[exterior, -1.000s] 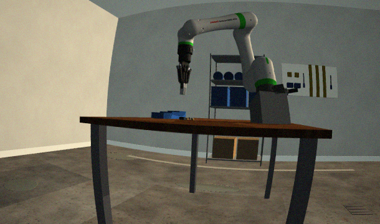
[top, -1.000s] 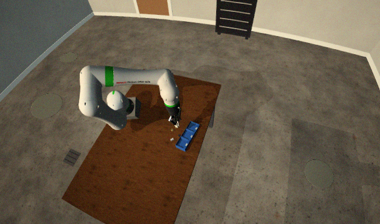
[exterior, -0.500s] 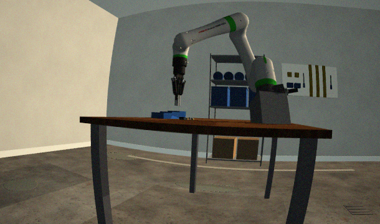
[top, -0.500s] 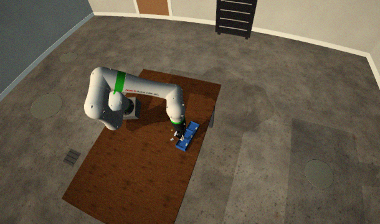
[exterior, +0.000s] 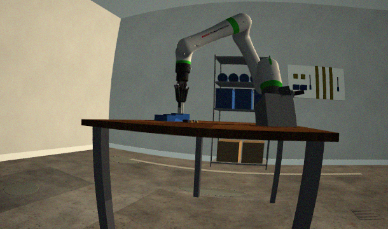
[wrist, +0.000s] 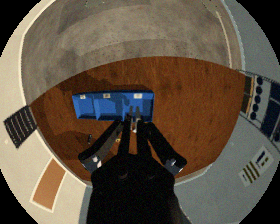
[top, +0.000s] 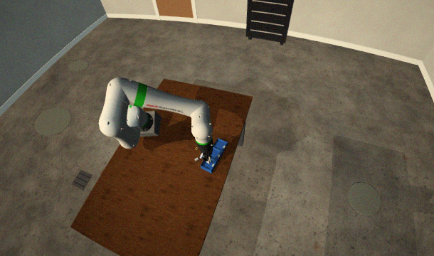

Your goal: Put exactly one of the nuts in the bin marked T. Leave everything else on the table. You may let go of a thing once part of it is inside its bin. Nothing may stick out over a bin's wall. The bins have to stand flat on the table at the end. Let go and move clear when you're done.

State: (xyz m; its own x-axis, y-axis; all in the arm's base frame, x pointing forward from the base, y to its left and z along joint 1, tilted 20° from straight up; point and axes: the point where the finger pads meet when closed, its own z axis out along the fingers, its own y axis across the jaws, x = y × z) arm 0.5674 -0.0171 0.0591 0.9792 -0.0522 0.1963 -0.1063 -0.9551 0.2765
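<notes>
Now: the blue bin row 1 cm ahead of my hand, 7 cm to the left of it and 6 cm below it. Round my hand: pale nut (9 cm behind, 1 cm to the right, 7 cm below); dark part (15 cm behind, 20 cm to the left, 7 cm below).
</notes>
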